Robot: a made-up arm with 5 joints.
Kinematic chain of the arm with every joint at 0, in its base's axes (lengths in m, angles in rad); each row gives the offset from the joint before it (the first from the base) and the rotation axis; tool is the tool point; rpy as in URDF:
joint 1: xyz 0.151 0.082 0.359 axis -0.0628 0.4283 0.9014
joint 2: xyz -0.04 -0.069 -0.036 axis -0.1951 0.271 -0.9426
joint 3: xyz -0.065 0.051 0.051 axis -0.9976 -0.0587 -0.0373
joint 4: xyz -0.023 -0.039 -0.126 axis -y
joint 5: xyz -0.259 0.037 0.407 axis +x
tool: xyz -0.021 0.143 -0.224 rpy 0 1.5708 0
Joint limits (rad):
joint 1: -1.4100..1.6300
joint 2: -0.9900..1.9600
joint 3: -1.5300..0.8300
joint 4: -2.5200..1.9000
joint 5: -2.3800..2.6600
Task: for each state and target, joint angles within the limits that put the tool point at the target. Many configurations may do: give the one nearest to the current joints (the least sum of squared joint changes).
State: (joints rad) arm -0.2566 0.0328 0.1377 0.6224 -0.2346
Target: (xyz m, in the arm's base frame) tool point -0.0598 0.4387 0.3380
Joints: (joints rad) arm -0.4199 0.4350 0.0106 0.2040 -0.0722
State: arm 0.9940 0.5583 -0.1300 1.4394 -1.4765
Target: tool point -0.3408 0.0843 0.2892
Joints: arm 0.5800 1.0812 -0.2388 1.0521 -1.3766
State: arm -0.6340 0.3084 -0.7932 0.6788 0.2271
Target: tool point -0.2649 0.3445 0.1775
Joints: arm -0.3946 -0.2402 -0.4975 0.8030 -0.0121
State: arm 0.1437 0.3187 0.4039 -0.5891 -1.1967
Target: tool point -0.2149 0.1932 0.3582
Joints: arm -0.2463 -0.0483 0.7851 -0.2087 -0.5075
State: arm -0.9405 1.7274 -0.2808 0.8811 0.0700
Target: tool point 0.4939 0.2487 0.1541
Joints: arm -0.7934 1.7357 -0.1468 1.0242 -0.1530
